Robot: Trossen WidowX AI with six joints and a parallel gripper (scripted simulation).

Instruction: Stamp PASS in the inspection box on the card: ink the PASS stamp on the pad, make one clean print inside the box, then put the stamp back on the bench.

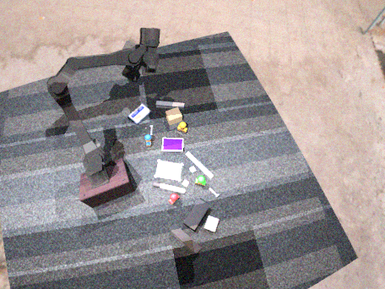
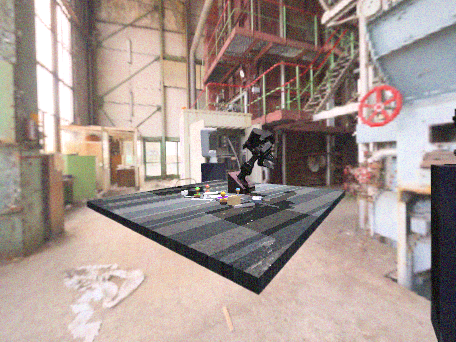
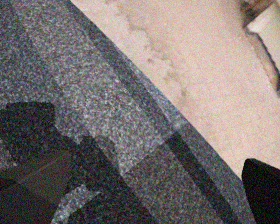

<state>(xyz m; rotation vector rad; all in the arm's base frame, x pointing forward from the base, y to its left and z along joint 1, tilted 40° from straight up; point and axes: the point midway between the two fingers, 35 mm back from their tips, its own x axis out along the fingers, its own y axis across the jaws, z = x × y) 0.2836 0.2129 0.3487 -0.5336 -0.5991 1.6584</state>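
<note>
My gripper tip is 53 cm to the left of the green-knobbed stamp, 20 cm above it and 8 cm short of it. Also, from my gripper tip: blue-topped stamp 29 cm to the right, 20 cm below, 5 cm behind; then tan box 21 cm to the right, 20 cm below, 9 cm ahead; then grey bar 21 cm below, 14 cm to the right, 10 cm ahead.
</note>
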